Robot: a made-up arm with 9 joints. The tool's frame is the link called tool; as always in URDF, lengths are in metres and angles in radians. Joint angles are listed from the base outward.
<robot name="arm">
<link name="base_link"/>
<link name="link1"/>
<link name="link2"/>
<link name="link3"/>
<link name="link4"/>
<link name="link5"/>
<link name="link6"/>
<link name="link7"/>
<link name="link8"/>
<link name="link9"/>
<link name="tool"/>
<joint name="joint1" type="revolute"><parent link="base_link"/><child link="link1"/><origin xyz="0 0 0.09"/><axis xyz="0 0 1"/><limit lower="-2.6" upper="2.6"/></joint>
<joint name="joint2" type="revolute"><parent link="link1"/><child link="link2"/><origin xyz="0.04 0.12 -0.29" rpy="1.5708 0 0"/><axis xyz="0 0 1"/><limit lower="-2.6" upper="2.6"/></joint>
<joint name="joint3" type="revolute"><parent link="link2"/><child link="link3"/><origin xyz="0.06 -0.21 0.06" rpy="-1.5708 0 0"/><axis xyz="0 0 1"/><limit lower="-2.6" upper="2.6"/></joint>
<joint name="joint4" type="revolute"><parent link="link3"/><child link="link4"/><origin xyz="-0.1 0.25 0.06" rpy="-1.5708 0 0"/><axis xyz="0 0 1"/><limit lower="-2.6" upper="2.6"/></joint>
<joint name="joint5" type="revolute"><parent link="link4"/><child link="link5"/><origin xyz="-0.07 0.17 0.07" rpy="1.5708 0 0"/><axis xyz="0 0 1"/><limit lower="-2.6" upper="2.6"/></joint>
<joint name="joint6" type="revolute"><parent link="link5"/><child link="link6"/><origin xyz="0.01 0.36 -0.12" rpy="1.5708 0 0"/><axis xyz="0 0 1"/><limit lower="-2.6" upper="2.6"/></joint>
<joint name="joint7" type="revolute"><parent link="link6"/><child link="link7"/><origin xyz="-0.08 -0.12 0.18" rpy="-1.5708 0 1.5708"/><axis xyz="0 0 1"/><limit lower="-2.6" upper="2.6"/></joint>
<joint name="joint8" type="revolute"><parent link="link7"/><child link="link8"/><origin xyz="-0.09 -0.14 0.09" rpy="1.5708 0 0"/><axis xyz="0 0 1"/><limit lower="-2.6" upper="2.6"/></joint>
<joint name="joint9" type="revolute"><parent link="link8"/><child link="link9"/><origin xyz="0.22 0.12 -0.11" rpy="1.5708 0 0"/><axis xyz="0 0 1"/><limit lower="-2.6" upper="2.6"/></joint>
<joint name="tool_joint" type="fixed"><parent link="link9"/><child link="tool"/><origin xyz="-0.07 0.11 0.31" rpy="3.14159 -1.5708 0"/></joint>
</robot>
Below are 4 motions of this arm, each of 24 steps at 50 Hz.
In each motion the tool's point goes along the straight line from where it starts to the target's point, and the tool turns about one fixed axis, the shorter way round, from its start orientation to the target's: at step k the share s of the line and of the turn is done. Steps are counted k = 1, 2, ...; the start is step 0. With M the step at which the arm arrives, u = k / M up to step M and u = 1 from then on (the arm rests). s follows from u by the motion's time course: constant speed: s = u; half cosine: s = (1 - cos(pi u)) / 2; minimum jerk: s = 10 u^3 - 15 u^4 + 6 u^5.
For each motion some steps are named. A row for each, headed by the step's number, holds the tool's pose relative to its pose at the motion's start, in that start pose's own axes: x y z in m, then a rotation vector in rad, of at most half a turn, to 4 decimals.
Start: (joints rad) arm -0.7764 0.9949 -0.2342 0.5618 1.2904 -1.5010 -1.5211 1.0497 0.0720
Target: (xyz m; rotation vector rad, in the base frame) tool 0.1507 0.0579 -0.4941 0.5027 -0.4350 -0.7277
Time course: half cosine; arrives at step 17
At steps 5, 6, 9, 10, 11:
5: 0.0068 -0.0135 -0.0004 0.0402 -0.0343 0.0728
6: 0.0095 -0.0188 -0.0005 0.0560 -0.0478 0.1015
9: 0.0188 -0.0371 -0.0010 0.1105 -0.0942 0.2001
10: 0.0219 -0.0433 -0.0012 0.1288 -0.1098 0.2333
11: 0.0249 -0.0491 -0.0014 0.1462 -0.1247 0.2648

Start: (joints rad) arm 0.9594 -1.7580 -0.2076 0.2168 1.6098 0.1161 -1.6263 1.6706 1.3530
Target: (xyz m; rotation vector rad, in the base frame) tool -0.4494 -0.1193 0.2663 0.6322 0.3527 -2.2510
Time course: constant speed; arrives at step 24
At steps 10, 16, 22, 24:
10: -0.0674 -0.0317 -0.0124 0.0155 -0.2134 -0.1623
16: -0.1079 -0.0507 -0.0199 0.0249 -0.3415 -0.2596
22: -0.1484 -0.0697 -0.0274 0.0342 -0.4695 -0.3570
24: -0.1618 -0.0760 -0.0298 0.0373 -0.5122 -0.3894

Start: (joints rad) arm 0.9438 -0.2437 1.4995 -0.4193 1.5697 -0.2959 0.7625 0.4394 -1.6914
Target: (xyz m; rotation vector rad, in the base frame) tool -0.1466 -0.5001 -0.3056 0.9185 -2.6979 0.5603
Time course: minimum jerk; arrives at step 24
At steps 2, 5, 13, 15, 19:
2: 0.0011 0.0007 -0.0013 -0.0006 0.0017 0.0024
5: 0.0144 0.0095 -0.0164 -0.0071 0.0219 0.0298
13: 0.1289 0.0847 -0.1464 -0.0634 0.1957 0.2670
15: 0.1617 0.1062 -0.1837 -0.0795 0.2455 0.3350
19: 0.2087 0.1371 -0.2371 -0.1026 0.3168 0.4324

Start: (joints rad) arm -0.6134 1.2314 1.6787 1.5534 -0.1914 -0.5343 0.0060 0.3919 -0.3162
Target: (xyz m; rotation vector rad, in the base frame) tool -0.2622 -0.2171 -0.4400 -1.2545 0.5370 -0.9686
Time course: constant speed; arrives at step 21
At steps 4, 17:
4: -0.0193 0.0023 -0.0068 0.1331 0.0632 -0.0524
17: -0.0819 0.0096 -0.0288 0.5657 0.2687 -0.2227

